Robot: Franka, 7 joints.
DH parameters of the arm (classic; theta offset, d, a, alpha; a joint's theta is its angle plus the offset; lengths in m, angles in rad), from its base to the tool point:
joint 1: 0 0.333 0 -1.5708
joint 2: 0 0 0 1.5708
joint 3: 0 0.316 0.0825 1.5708
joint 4: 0 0 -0.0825 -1.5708
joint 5: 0 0.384 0 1.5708
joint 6: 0 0 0.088 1.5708
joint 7: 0 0.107 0 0
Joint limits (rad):
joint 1: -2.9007..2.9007
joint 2: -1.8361..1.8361
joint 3: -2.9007..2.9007
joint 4: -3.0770..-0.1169
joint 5: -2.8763..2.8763
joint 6: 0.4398..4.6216
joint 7: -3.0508..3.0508
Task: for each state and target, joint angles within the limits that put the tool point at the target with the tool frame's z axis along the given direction. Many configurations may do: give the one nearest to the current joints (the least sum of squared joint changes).
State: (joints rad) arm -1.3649 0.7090 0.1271 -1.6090 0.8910 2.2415 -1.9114
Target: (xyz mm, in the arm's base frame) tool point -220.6 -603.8 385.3 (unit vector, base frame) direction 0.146 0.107 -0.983
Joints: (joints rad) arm -1.6250 0.3903 -0.3612 -1.6510 0.2371 1.8514 -1.9114
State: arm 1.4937 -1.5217 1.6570 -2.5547 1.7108 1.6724 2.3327
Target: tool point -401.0 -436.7 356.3 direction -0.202 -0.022 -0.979
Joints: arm 2.0470 -1.5563 1.3416 -1.9585 1.4757 1.5690 2.3327
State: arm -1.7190 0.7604 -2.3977 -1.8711 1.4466 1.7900 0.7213
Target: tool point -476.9 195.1 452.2 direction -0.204 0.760 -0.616
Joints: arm -2.0120 1.5111 -1.8297 -2.2794 1.2117 2.3121 0.7213
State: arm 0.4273 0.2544 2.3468 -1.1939 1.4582 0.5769 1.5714
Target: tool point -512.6 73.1 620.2 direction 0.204 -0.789 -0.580
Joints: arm 0.4501 -0.0375 2.3345 -1.5899 0.8654 1.1144 1.5714
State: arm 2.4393 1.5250 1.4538 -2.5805 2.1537 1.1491 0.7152
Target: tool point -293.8 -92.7 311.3 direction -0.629 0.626 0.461
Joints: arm 1.8068 1.5118 1.1109 -2.9996 2.1025 0.7365 0.7152
